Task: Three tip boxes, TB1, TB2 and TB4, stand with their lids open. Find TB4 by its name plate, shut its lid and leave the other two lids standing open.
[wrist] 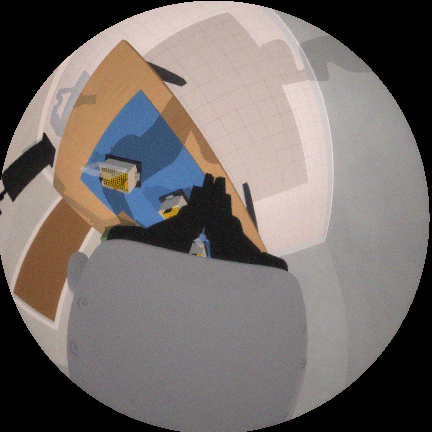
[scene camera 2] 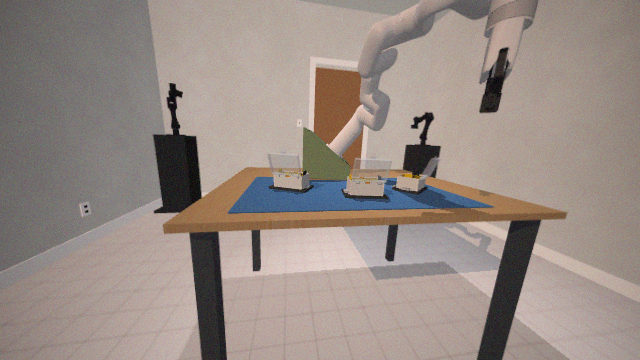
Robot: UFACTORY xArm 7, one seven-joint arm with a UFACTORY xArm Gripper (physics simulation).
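Places are measured from the arm's base along level axes (x ahead, y left, z up), in centimetres.
Where they show: gripper, fingertip midpoint: [wrist: 210, 188] [scene camera 2: 488, 112]; arm's base at its link origin: [scene camera 2: 334, 151].
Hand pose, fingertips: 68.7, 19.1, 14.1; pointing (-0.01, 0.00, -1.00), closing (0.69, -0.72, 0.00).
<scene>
Things, the pixels of their centre, and the offset from my fingertips, as dx, dy, dz. Level surfaces: height alone.
- middle box at the middle of its body: [wrist: 175, 215] [scene camera 2: 363, 185] -27.8, -17.3, -24.4
- right box at the middle of its body: [wrist: 117, 177] [scene camera 2: 408, 181] -35.2, +7.2, -24.4
- blue mat at its surface level: dz -27.7
Three white tip boxes with yellow racks stand with clear lids raised. The left box [scene camera 2: 291, 180] [wrist: 198, 248] is partly hidden by the fingers in the wrist view. The middle box [scene camera 2: 365, 187] [wrist: 172, 206] is also partly covered there. The right box [scene camera 2: 411, 183] [wrist: 119, 177] has its lid [scene camera 2: 431, 166] [wrist: 92, 169] leaning outward. The name plates are too small to read, so I cannot tell which box is TB4. My gripper [scene camera 2: 489, 108] [wrist: 210, 188] is shut and empty, high above and to the right of the boxes in the scene view.
The boxes stand on a blue mat [scene camera 2: 310, 202] [wrist: 140, 110] on a wooden table [scene camera 2: 350, 221] [wrist: 110, 70]. A green wedge [scene camera 2: 320, 157] stands behind them by the arm's base. Black pedestals with small arms stand behind at left [scene camera 2: 175, 172] and right [scene camera 2: 422, 152].
</scene>
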